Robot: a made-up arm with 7 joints.
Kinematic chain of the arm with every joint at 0, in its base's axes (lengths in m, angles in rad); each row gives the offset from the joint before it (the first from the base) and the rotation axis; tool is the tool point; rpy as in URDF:
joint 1: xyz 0 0 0 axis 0.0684 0.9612 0.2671
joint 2: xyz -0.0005 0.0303 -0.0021 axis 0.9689 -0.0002 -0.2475
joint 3: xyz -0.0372 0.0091 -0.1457 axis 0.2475 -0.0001 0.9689
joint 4: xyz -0.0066 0 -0.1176 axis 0.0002 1 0
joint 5: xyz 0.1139 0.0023 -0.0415 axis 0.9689 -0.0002 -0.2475
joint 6: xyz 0.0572 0 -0.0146 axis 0.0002 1 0
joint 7: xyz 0.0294 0 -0.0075 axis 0.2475 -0.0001 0.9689
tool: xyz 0 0 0 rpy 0 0.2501 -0.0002
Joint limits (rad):
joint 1: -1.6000..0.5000
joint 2: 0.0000..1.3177
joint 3: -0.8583..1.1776
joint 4: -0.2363..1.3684
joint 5: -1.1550..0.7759
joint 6: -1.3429..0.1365
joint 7: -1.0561..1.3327
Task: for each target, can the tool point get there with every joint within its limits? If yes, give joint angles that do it. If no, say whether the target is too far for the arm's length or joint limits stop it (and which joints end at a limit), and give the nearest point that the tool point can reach.
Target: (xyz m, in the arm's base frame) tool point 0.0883 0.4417 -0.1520
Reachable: yes | joints 0.1332 1.0856 0.4959 0.7001 -0.3708 -0.0797 -0.0739
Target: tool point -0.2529 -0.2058 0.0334
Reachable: no: joint limits stop it (at a limit: joint 1, joint 2, joint 3, joint 4, joint 5, joint 6) | nearest point -0.0416 -0.1156 -0.2471 | short by 0.363 m
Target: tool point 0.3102 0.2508 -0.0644
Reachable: yes | joints -0.7191 0.7248 0.3045 0.2417 -0.7912 -0.8674 0.4184
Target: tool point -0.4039 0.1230 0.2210
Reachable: no: joint limits stop it (at a limit: joint 1, joint 2, joint 3, joint 4) | nearest point -0.0264 0.2854 0.1703 | short by 0.414 m
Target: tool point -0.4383 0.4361 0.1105
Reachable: no: too far | nearest point -0.1755 0.4395 -0.1011 | short by 0.337 m
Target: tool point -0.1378 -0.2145 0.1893
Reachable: no: joint limits stop it (at a limit: joint 1, joint 2, joint 3, joint 4) | nearest point 0.1815 -0.2043 0.0473 | short by 0.350 m
